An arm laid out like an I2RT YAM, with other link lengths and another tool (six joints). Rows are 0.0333 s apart.
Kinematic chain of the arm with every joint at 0, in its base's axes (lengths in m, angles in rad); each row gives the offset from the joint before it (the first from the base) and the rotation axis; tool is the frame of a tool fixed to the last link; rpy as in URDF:
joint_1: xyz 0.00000 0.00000 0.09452 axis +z
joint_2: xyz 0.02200 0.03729 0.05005 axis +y
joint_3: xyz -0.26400 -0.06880 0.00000 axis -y
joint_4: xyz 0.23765 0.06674 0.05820 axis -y
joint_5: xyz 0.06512 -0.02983 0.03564 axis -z
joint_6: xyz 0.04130 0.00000 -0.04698 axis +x
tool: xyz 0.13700 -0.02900 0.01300 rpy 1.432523 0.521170 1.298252
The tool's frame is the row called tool.
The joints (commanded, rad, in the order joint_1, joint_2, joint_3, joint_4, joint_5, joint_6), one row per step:
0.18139 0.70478 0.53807 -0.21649 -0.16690 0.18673
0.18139 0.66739 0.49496 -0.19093 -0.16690 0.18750
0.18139 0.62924 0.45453 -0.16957 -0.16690 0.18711
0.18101 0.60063 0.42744 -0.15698 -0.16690 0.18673
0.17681 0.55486 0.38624 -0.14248 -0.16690 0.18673
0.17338 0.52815 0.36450 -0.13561 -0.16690 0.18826
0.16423 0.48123 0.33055 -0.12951 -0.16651 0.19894
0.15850 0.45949 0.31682 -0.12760 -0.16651 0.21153
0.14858 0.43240 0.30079 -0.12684 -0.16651 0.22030
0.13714 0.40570 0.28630 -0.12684 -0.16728 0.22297
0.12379 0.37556 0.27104 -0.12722 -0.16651 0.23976
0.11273 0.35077 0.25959 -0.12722 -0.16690 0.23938
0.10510 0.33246 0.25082 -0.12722 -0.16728 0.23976
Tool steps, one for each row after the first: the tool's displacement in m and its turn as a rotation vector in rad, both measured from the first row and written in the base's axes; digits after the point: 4 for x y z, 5 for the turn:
-0.0042 -0.0008 -0.0045 0.00425 -0.01926 -0.00028
-0.0085 -0.0016 -0.0087 0.00735 -0.03816 -0.00013
-0.0116 -0.0022 -0.0113 0.00956 -0.05216 -0.00038
-0.0164 -0.0043 -0.0158 0.01284 -0.07095 -0.00458
-0.0190 -0.0057 -0.0179 0.01617 -0.08212 -0.00851
-0.0234 -0.0091 -0.0215 0.02846 -0.09754 -0.02144
-0.0253 -0.0110 -0.0227 0.04112 -0.10335 -0.03109
-0.0274 -0.0141 -0.0239 0.05046 -0.11242 -0.04358
-0.0293 -0.0172 -0.0246 0.05446 -0.12386 -0.05489
-0.0314 -0.0212 -0.0254 0.07088 -0.13343 -0.07370
-0.0330 -0.0242 -0.0251 0.07198 -0.14710 -0.08390
-0.0342 -0.0262 -0.0250 0.07332 -0.15667 -0.09101

